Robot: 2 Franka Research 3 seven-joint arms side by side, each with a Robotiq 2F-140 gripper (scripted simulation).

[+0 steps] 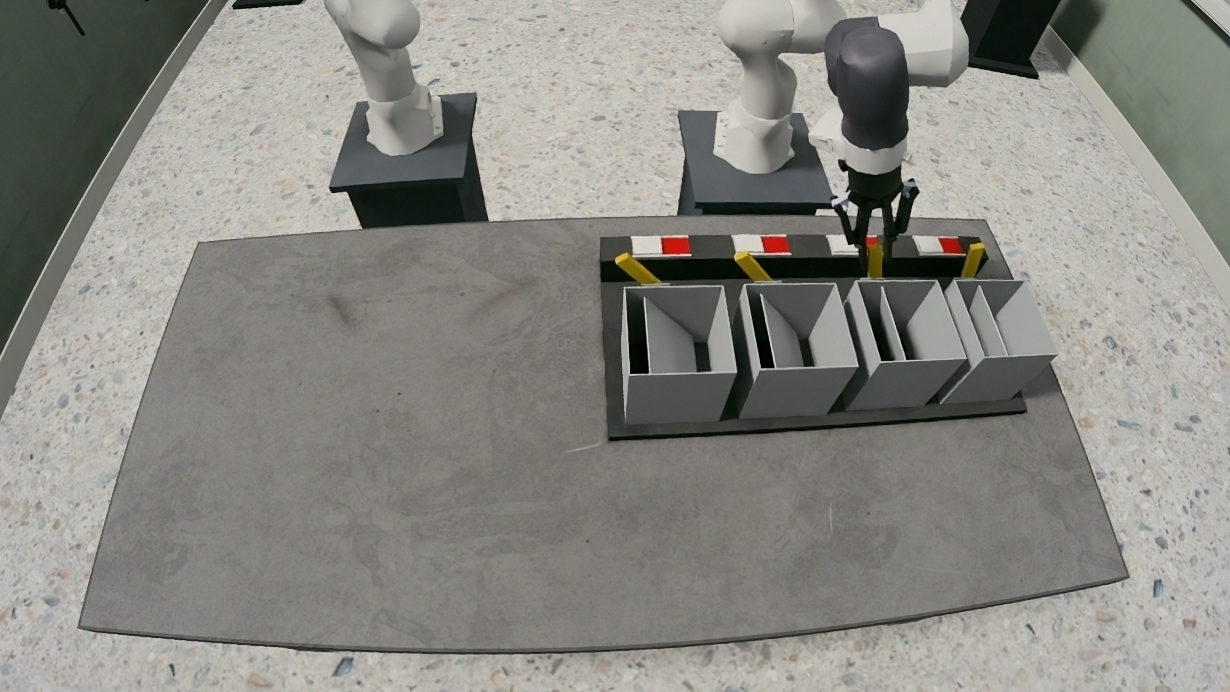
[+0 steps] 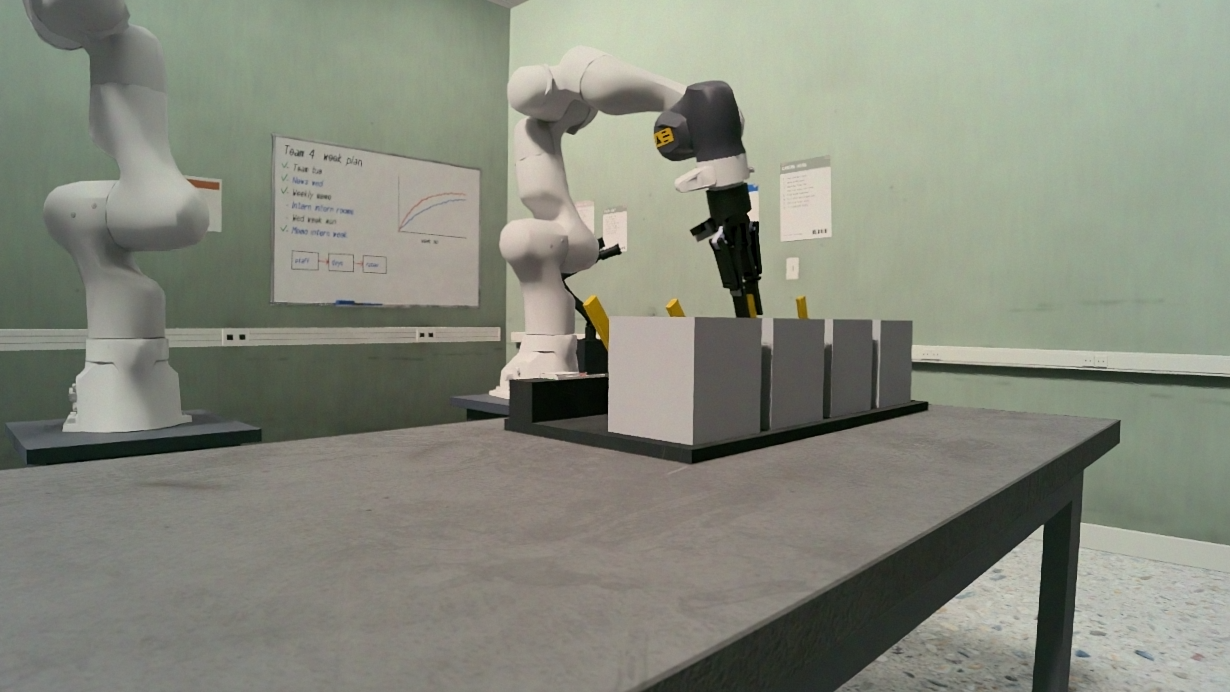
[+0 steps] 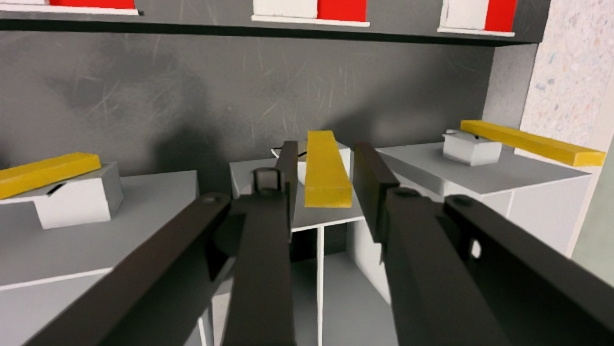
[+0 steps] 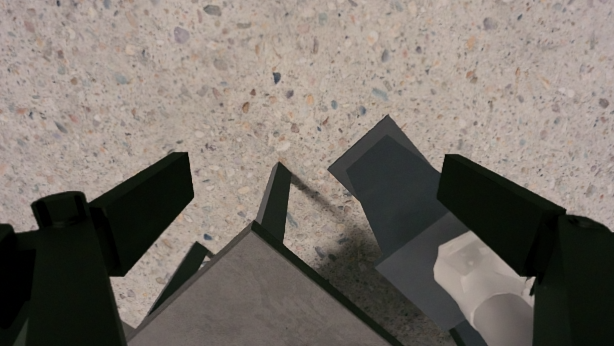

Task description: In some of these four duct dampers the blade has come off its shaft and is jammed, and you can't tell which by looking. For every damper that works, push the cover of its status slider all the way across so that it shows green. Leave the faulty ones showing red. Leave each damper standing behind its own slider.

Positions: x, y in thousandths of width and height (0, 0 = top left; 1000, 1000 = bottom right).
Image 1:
left gripper: 711, 376
damper: 543, 460
damper: 808, 543
damper: 662, 450
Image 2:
left gripper: 610, 460
damper: 562, 550
damper: 726, 491
damper: 644, 522
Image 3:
left gripper: 530, 470
damper: 770, 475
damper: 156, 634
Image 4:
right gripper: 515, 507
